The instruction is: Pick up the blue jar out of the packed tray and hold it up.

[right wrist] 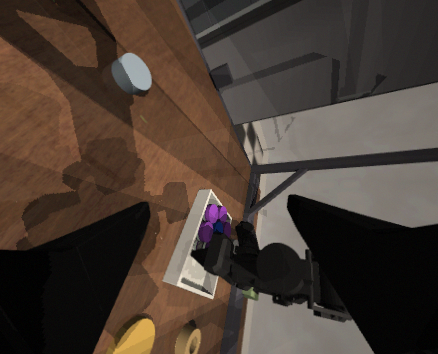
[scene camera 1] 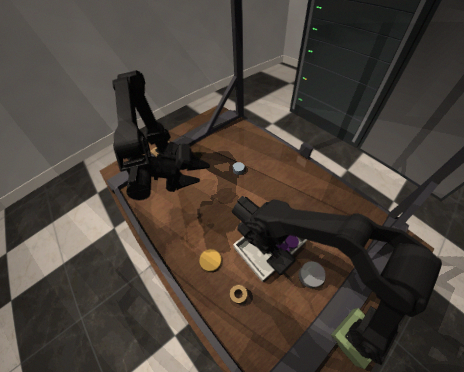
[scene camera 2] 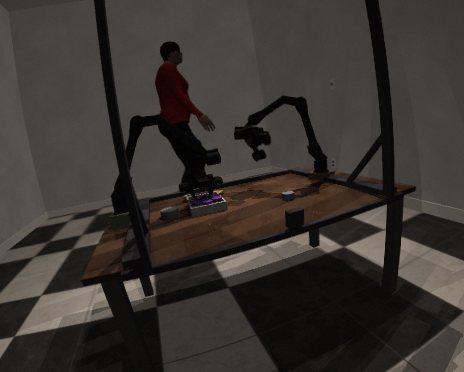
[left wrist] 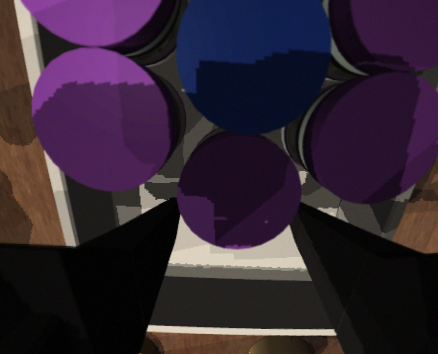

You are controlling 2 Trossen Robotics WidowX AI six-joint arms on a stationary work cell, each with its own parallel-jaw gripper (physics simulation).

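Pixels of known places: left gripper, fingertip midpoint: (right wrist: 198,257) (scene camera 1: 263,251) (left wrist: 234,207); right gripper, fingertip midpoint: (right wrist: 219,204) (scene camera 1: 204,173) (scene camera 2: 253,153); left arm's base, link origin: (scene camera 1: 361,337) (scene camera 2: 122,211); right arm's base, link origin: (scene camera 1: 164,149) (scene camera 2: 321,171).
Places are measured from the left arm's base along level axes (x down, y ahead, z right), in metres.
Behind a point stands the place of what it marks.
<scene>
The blue jar (left wrist: 255,45) @[z 0.028, x 0.006, y 0.351 m] (right wrist: 218,227) @[z 0.031, x 0.006, y 0.358 m] stands upright in the white tray (scene camera 1: 248,263) @[z -0.102, x 0.022, y 0.342 m] (scene camera 2: 207,209) @[z 0.095, x 0.032, y 0.344 m] (left wrist: 240,330) @[z -0.097, x 0.015, y 0.338 m] (right wrist: 187,245) @[z -0.039, x 0.023, y 0.420 m], with purple jars packed around it. A nearer purple jar (left wrist: 240,170) @[z -0.007, x 0.006, y 0.350 m] stands between the blue jar and my left gripper. My left gripper (left wrist: 234,207) @[z -0.038, x 0.040, y 0.346 m] is part open over the tray; its fingertips show on either side of that purple jar and hold nothing. Whether they touch it I cannot tell. The arm hides the blue jar in scene camera 1. My right gripper (scene camera 1: 202,173) @[z -0.066, x -0.134, y 0.605 m] (right wrist: 219,204) @[z -0.066, x -0.134, y 0.605 m] is wide open and empty, raised well away from the tray.
A yellow disc (scene camera 1: 210,260) @[z -0.190, x 0.038, y 0.426 m] (right wrist: 134,337) @[z -0.177, x 0.038, y 0.439 m] and a tan ring (scene camera 1: 233,296) @[z -0.196, x 0.025, y 0.294 m] lie beside the tray. A grey round piece (scene camera 1: 312,275) @[z 0.024, x 0.020, y 0.193 m] (scene camera 2: 169,213) @[z 0.067, x 0.027, y 0.196 m] stands on its other side. A pale blue cylinder (scene camera 1: 238,167) @[z 0.112, x 0.026, y 0.673 m] (scene camera 2: 288,195) @[z 0.138, x 0.031, y 0.667 m] (right wrist: 132,73) @[z 0.104, x 0.026, y 0.678 m] stands farther off. Dark frame posts edge the table.
</scene>
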